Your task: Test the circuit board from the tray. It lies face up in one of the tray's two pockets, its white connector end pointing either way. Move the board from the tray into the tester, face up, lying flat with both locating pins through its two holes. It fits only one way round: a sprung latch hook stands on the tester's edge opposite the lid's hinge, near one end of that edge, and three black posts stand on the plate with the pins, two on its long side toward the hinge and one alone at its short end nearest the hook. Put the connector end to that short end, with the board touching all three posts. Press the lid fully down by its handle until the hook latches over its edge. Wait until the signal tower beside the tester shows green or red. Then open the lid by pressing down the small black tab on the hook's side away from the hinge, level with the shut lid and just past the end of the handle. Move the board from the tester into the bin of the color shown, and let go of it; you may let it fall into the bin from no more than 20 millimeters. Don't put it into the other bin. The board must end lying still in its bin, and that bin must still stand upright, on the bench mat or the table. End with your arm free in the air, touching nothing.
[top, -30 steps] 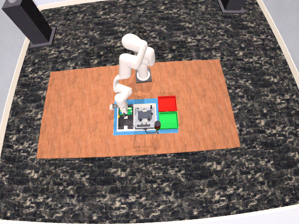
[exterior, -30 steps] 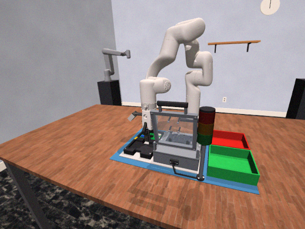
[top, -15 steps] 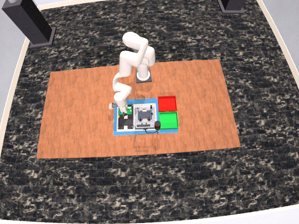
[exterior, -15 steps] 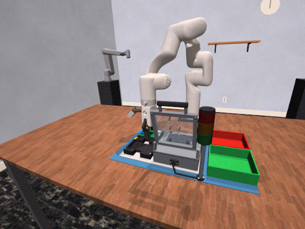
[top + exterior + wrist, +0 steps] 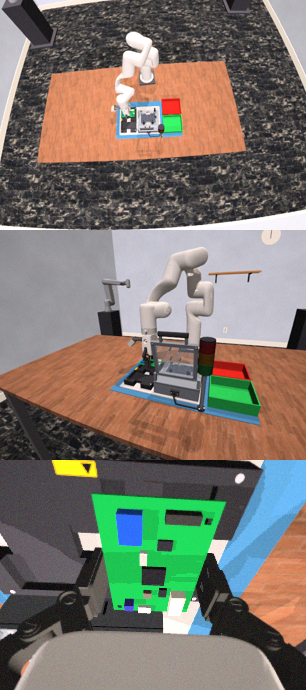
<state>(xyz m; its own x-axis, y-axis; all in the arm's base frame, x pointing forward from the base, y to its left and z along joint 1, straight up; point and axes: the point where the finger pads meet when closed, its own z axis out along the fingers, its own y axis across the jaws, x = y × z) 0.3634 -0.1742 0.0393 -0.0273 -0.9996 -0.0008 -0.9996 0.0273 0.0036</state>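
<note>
My gripper is now 170 mm to the right of the tester plate, 70 mm short of it and 20 mm below it. Also, from my hand: small black tab: 230 mm to the left, 30 mm above; then clear lid: 190 mm ahead, 160 mm to the left, 130 mm above; then green circuit board: right at my hand.
</note>
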